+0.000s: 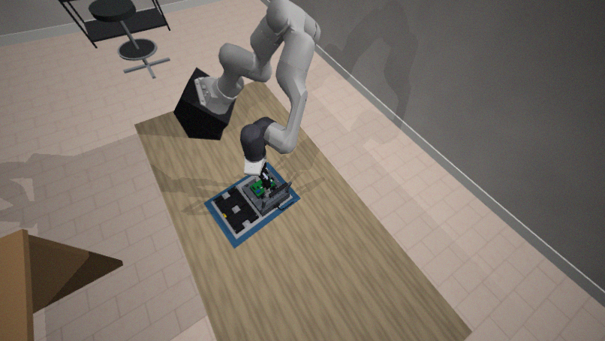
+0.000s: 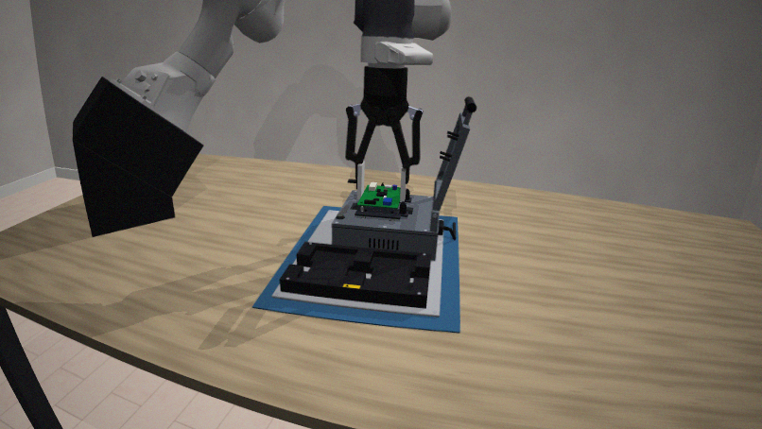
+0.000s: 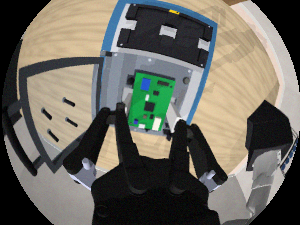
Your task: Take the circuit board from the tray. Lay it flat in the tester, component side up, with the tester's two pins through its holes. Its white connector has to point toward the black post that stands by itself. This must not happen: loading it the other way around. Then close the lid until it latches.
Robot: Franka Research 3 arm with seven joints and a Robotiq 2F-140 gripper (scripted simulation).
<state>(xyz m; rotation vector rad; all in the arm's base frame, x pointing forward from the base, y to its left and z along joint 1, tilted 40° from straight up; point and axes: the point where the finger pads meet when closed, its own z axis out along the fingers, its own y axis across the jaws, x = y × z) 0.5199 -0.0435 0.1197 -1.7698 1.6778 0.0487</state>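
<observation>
Right now my hand is 20 mm above the green circuit board. The rest, counted from my hand: tester lid: 120 mm ahead, 20 mm to the left, 80 mm above.
</observation>
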